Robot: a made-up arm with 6 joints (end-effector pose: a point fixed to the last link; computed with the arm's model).
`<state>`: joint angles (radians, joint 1 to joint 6).
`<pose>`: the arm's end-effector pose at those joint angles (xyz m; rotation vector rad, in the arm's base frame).
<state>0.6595 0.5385 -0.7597 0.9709 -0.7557 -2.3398</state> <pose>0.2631 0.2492 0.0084 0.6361 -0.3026 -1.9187</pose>
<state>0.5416 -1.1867 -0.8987 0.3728 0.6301 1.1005</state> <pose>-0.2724 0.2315 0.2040 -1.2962 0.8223 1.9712</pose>
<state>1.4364 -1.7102 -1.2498 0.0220 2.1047 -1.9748</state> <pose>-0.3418 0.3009 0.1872 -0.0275 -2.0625 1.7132</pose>
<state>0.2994 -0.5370 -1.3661 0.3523 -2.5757 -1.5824</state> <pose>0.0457 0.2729 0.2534 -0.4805 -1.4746 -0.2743</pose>
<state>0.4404 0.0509 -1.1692 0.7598 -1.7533 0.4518</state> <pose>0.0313 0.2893 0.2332 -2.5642 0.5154 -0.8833</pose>
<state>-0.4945 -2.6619 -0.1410 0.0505 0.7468 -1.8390</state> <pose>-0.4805 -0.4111 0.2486 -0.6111 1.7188 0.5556</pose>
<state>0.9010 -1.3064 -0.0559 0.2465 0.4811 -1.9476</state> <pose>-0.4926 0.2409 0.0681 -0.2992 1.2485 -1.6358</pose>
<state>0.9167 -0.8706 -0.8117 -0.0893 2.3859 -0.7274</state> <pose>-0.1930 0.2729 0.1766 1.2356 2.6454 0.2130</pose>
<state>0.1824 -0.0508 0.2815 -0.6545 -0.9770 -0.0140</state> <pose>0.0130 0.2695 0.1855 -1.2321 0.7754 -0.4848</pose>
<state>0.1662 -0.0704 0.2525 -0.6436 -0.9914 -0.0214</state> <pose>0.0090 0.2721 0.1910 -1.2252 0.7420 -0.4750</pose>
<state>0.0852 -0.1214 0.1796 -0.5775 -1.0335 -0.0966</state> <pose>-0.0085 0.2803 0.2134 -1.1325 0.6810 -0.4446</pose>
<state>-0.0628 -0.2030 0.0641 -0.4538 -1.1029 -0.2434</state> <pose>-0.0396 0.2883 0.2548 -0.9403 0.5955 -0.3965</pose>
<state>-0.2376 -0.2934 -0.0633 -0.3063 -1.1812 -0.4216</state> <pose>-0.0750 0.2872 0.3039 -0.6946 0.5072 -0.3463</pose>
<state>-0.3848 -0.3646 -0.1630 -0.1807 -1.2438 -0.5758</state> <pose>-0.1035 0.2782 0.3437 -0.4755 0.4436 -0.3076</pose>
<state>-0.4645 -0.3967 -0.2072 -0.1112 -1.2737 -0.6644</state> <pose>-0.1182 0.2709 0.3639 -0.3521 0.4231 -0.2880</pose>
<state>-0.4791 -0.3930 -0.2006 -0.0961 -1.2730 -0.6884</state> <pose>-0.1208 0.2701 0.3669 -0.3266 0.4410 -0.2851</pose>
